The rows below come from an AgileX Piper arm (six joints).
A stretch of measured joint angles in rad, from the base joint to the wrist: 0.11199, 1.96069, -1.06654, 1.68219, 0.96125, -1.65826; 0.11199, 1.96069, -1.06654, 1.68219, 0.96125, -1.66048; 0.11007, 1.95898, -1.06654, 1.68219, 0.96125, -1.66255; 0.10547, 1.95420, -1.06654, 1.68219, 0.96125, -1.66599; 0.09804, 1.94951, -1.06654, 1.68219, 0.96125, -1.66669; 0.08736, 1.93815, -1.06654, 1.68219, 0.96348, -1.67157; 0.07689, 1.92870, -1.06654, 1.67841, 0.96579, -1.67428; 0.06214, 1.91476, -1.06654, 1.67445, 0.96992, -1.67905; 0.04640, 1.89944, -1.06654, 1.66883, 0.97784, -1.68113; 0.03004, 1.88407, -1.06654, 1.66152, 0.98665, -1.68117; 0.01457, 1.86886, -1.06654, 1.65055, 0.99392, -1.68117; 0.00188, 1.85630, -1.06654, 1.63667, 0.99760, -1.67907; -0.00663, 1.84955, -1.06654, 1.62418, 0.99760, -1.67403; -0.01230, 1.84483, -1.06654, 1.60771, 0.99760, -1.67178; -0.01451, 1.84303, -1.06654, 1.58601, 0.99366, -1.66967; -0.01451, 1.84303, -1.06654, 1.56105, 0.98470, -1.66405; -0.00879, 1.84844, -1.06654, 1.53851, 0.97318, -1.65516
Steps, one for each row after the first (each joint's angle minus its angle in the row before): 0.00000, 0.00000, 0.00000, 0.00000, 0.00000, -0.00222; -0.00192, -0.00171, 0.00000, 0.00000, 0.00000, -0.00207; -0.00460, -0.00478, 0.00000, 0.00000, 0.00000, -0.00344; -0.00743, -0.00469, 0.00000, 0.00000, 0.00000, -0.00070; -0.01068, -0.01136, 0.00000, 0.00000, 0.00223, -0.00488; -0.01047, -0.00945, 0.00000, -0.00378, 0.00231, -0.00271; -0.01475, -0.01394, 0.00000, -0.00396, 0.00413, -0.00477; -0.01574, -0.01532, 0.00000, -0.00562, 0.00792, -0.00208; -0.01636, -0.01537, 0.00000, -0.00731, 0.00881, -0.00004; -0.01547, -0.01521, 0.00000, -0.01097, 0.00727, 0.00000; -0.01269, -0.01256, 0.00000, -0.01388, 0.00368, 0.00210; -0.00851, -0.00675, 0.00000, -0.01249, 0.00000, 0.00504; -0.00567, -0.00472, 0.00000, -0.01647, 0.00000, 0.00225; -0.00221, -0.00180, 0.00000, -0.02170, -0.00394, 0.00211; 0.00000, 0.00000, 0.00000, -0.02496, -0.00896, 0.00562; 0.00572, 0.00541, 0.00000, -0.02254, -0.01152, 0.00889
